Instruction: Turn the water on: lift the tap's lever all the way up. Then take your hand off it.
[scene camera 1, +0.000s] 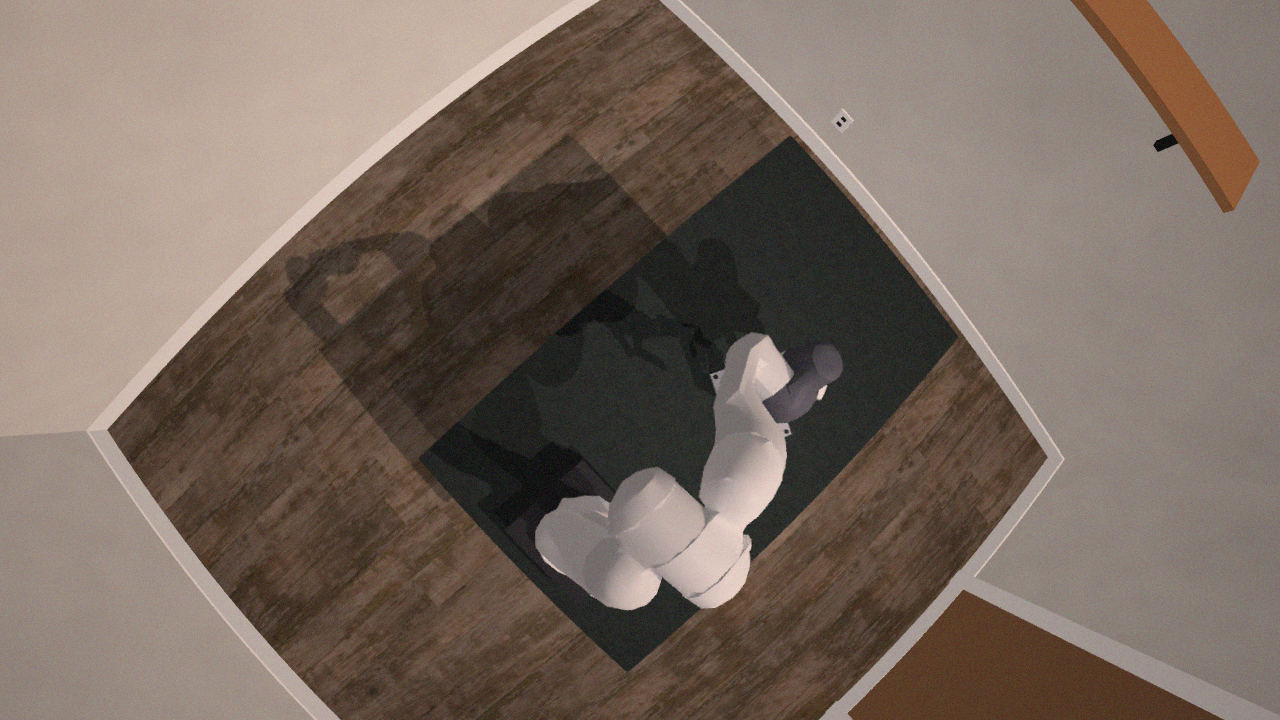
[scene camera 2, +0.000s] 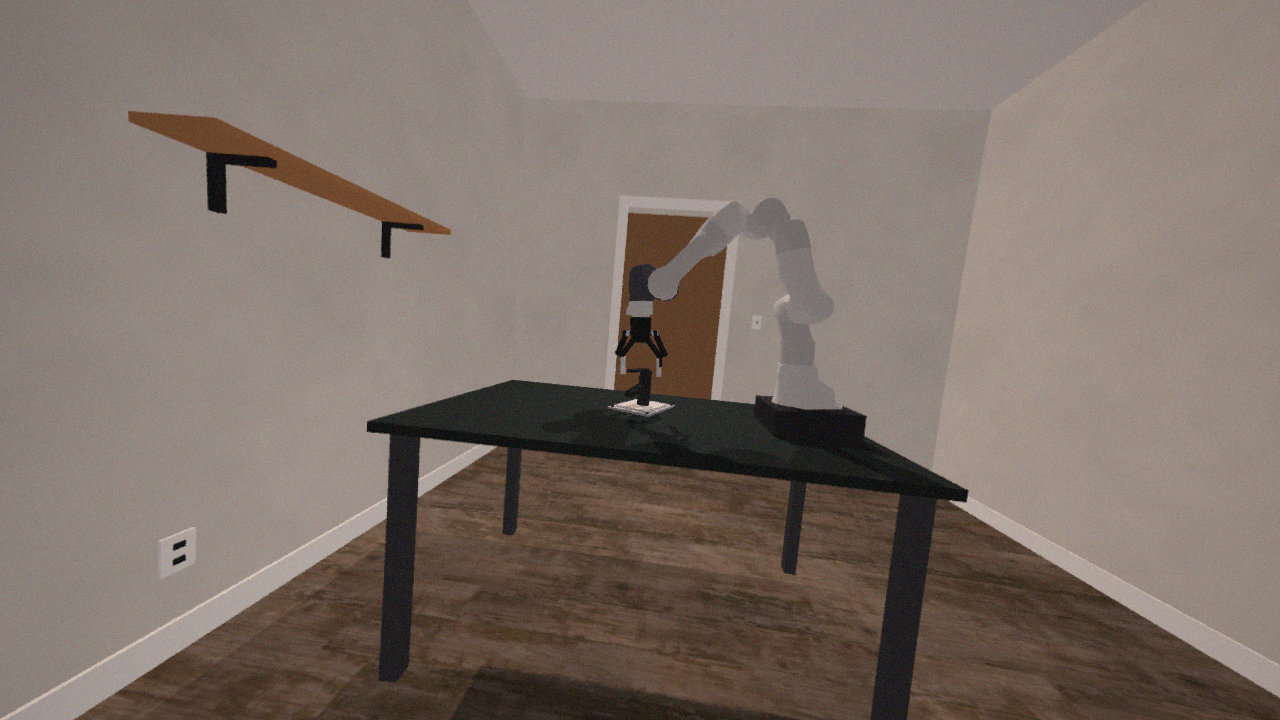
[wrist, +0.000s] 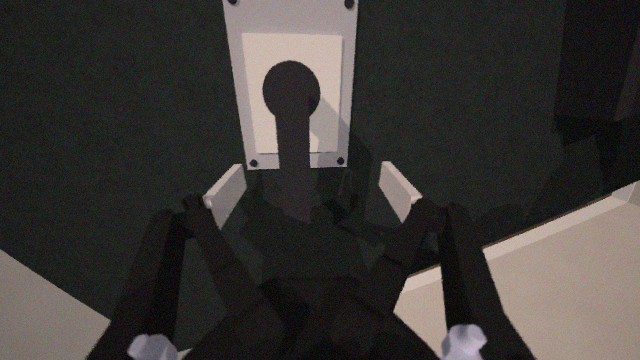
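Note:
The black tap (scene camera 2: 644, 388) (wrist: 290, 85) stands upright on its pale base plate (scene camera 2: 662, 408) (wrist: 290, 17). Its flat lever (scene camera 2: 636, 369) (wrist: 294, 160) sticks out from the top and looks about level in scene camera 2. The spout (scene camera 2: 632, 391) is below the lever. My gripper (scene camera 2: 640, 366) (wrist: 312, 174) is wide open, pointing down over the tap, with the fingertips at about the height of the lever. In the wrist view the lever's free end reaches between the two pale fingertips, nearer the left one. Contact cannot be made out. In scene camera 1 the arm hides the tap.
The dark table (scene camera 1: 850, 241) (scene camera 2: 465, 420) carries the tap and the arm's black base (scene camera 2: 810, 422). A corner of the base shows at the right of the wrist view. A brown wall shelf (scene camera 1: 1181, 98) (scene camera 2: 295, 174) is on the wall, well away from the arm.

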